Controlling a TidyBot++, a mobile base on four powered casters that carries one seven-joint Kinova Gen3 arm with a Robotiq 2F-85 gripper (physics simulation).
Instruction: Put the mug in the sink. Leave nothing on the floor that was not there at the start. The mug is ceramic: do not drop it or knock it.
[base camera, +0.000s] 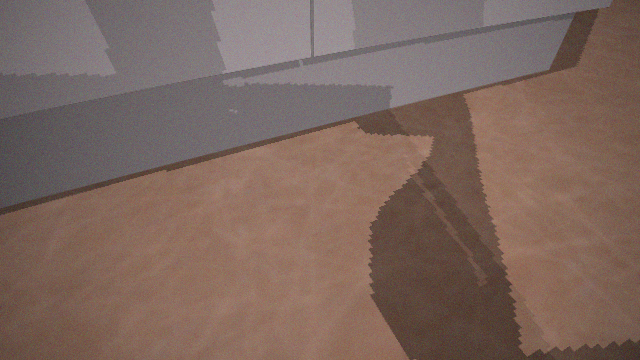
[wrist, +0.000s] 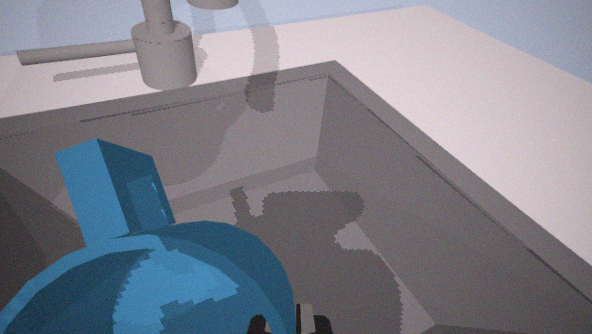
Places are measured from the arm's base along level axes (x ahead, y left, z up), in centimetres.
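Pixels of known places: gripper, between the fingertips: (wrist: 289, 326).
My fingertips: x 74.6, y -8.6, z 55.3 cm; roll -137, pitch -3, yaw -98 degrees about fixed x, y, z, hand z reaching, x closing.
Observation:
Ahead of a thing's pixels: the offset from my fingertips to its top centre. "spot": to the spot under its first point. Level surfaces: height alone.
The blue mug {spot: dx +0.2, dy +1.7, dz +5.1 cm} (wrist: 250, 260) is large at the lower left of the wrist view, its open top facing the camera and its square handle pointing up and left. My gripper (wrist: 290, 322) is at the bottom edge of the wrist view, shut on the mug's right-hand wall. The mug is over the grey sink (wrist: 380, 107), and its shadow falls on the basin floor to the right. Its base is hidden, so its exact height over the basin floor cannot be told. The mug and gripper do not show in the base camera view.
The faucet (wrist: 167, 60) stands behind the sink's back rim, its lever pointing left. The pale countertop {dz -3.9 cm} (wrist: 500, 115) runs along the right of the sink. In the base camera view, a grey cabinet front {spot: dx -22.6, dy +10.5, dz -75.7 cm} (base camera: 280, 30) stands over the brown floor {dz -94.9 cm} (base camera: 200, 260), which carries dark shadows.

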